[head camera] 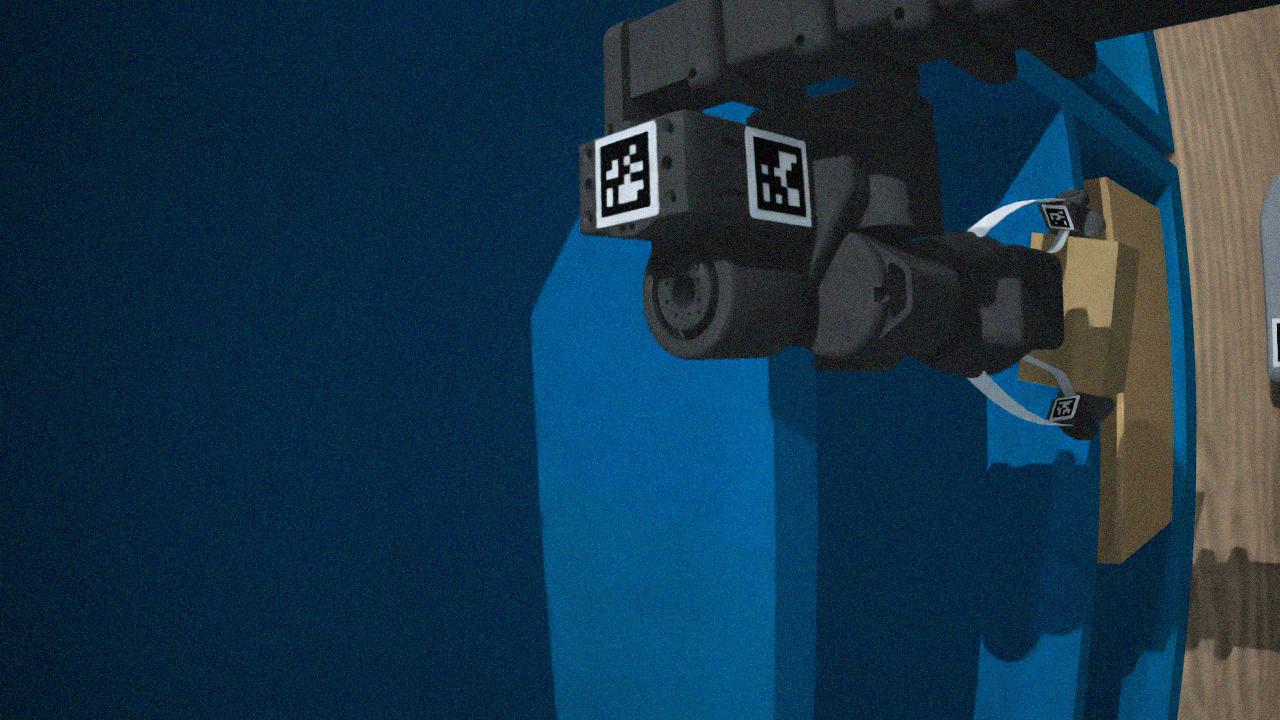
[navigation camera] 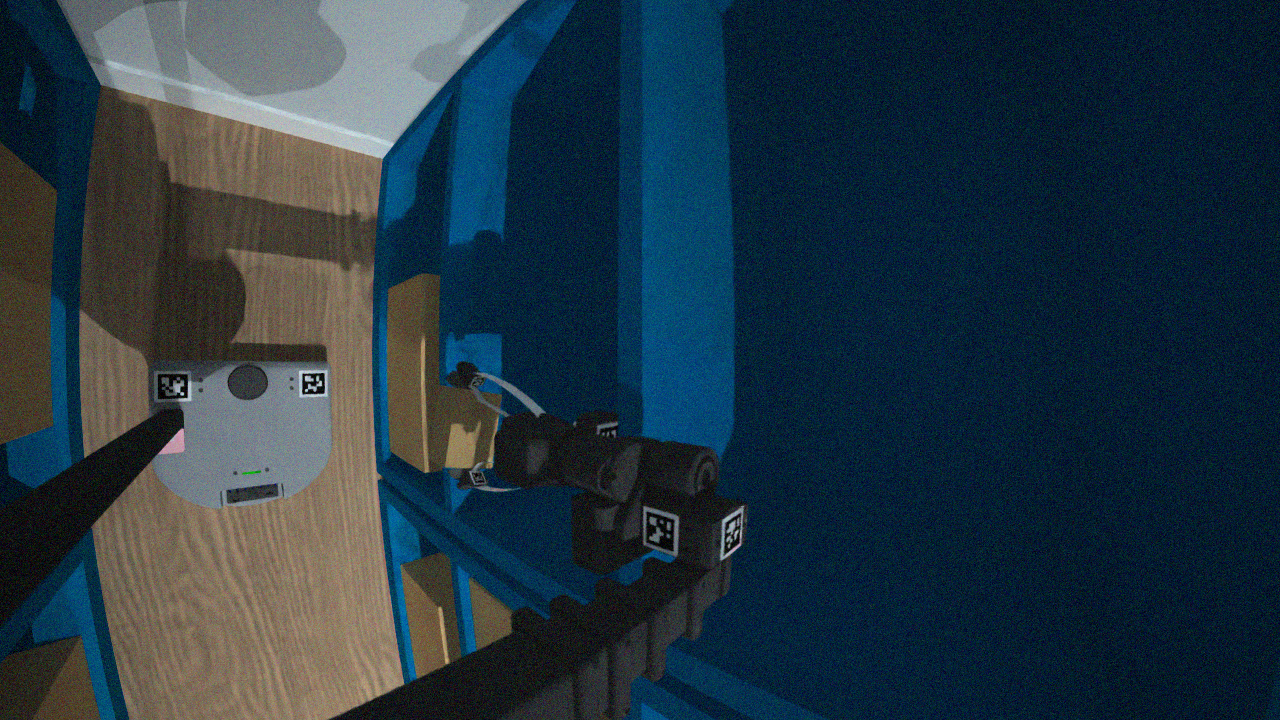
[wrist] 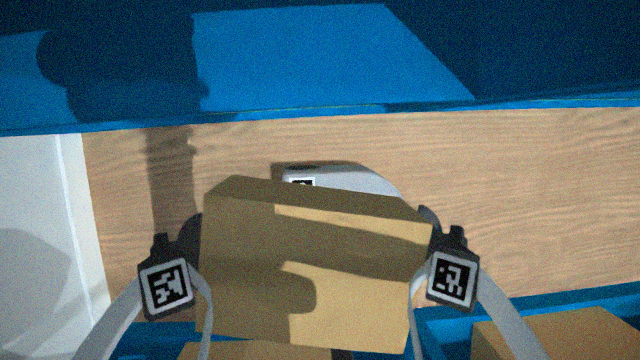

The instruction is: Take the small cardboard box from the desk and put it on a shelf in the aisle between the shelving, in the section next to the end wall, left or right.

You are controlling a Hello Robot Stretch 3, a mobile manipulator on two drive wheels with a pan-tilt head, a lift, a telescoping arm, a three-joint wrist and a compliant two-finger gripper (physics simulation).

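Places are measured from the robot's base along level axes (x right, y ahead, z up), in millimetres.
Pixels of known places: gripper, fingertip midpoint: (head camera: 1092,314) (navigation camera: 456,423); robot's base at its link origin: (navigation camera: 248,380).
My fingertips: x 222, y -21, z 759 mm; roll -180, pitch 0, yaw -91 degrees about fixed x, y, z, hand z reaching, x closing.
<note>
Ahead of a thing's pixels: the offset from my fingertips to its middle. "*": to the spot under its first point. Level surfaces: height alone.
The small cardboard box {dz +27, dx -1, dy +0 mm} (head camera: 1096,277) (navigation camera: 472,420) (wrist: 360,305) is held between the fingertips of my gripper (head camera: 1078,313) (navigation camera: 467,427) (wrist: 310,236), which is shut on it. The box looks slightly tilted in the wrist view. In the head and navigation views it overlaps a larger carton {dz -547, dx +247, dy +49 mm} (head camera: 1143,456) (navigation camera: 409,358) that lies in the blue shelving (head camera: 662,465) (navigation camera: 684,223). Whether the two touch is unclear. The section borders the pale end wall (navigation camera: 375,53) (wrist: 30,200). The undersides of both boxes are hidden.
My base (navigation camera: 250,438) (wrist: 345,180) stands on the wood floor {dz -757 mm} (navigation camera: 250,573) between two blue shelf rows. More cartons (navigation camera: 429,586) (wrist: 560,330) lie in the neighbouring section beyond a blue upright. Another carton {* dz -563, dx -550, dy +161 mm} (navigation camera: 22,304) is in the opposite row.
</note>
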